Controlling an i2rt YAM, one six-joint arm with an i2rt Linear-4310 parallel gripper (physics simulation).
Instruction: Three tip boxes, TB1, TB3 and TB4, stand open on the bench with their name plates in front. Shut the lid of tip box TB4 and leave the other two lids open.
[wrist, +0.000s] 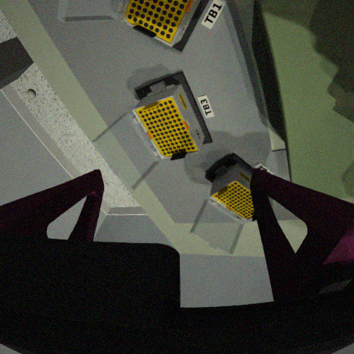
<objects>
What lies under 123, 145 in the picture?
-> A clear lid.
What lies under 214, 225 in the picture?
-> A clear lid.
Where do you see my gripper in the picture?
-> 176, 177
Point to a grey mat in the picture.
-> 110, 60
</objects>
